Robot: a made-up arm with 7 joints.
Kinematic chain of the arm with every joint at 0, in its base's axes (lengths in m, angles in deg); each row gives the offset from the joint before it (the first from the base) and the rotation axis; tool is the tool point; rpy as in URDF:
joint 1: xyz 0 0 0.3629 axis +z
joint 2: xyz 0 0 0 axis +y
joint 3: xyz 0 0 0.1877 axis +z
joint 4: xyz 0.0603 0 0 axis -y
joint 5: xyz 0.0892 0 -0.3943 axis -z
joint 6: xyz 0 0 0 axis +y
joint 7: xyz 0.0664 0 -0.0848 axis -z
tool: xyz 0 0 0 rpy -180 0 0
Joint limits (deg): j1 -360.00..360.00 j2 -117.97..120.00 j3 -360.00..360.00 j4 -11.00..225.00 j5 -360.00..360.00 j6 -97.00..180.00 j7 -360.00..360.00
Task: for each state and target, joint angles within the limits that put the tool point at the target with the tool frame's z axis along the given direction. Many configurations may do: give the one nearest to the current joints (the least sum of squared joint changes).
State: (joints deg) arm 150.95 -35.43 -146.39 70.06 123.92 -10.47 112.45
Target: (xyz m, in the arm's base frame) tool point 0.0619 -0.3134 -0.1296 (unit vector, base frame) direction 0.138 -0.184 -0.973
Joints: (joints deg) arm 119.21 -77.68 -186.39 83.82 130.61 10.76 112.45
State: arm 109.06 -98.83 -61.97 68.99 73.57 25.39 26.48
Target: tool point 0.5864 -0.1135 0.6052 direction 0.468 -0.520 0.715
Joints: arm 130.44 -112.14 -44.02 96.88 115.05 44.01 26.48
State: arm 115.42 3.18 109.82 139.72 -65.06 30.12 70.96
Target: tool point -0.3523 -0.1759 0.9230 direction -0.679 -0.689 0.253
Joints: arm 130.37 35.31 120.64 117.39 -46.25 25.02 70.96
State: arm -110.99 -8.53 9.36 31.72 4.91 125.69 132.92
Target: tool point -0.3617 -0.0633 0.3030 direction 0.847 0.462 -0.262
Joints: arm -142.94 -1.45 -22.33 51.92 -16.93 126.53 132.92
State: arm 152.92 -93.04 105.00 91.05 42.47 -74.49 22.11
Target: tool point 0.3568 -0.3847 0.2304 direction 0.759 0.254 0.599
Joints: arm 153.57 -117.66 77.78 133.90 64.46 -97.00 22.11
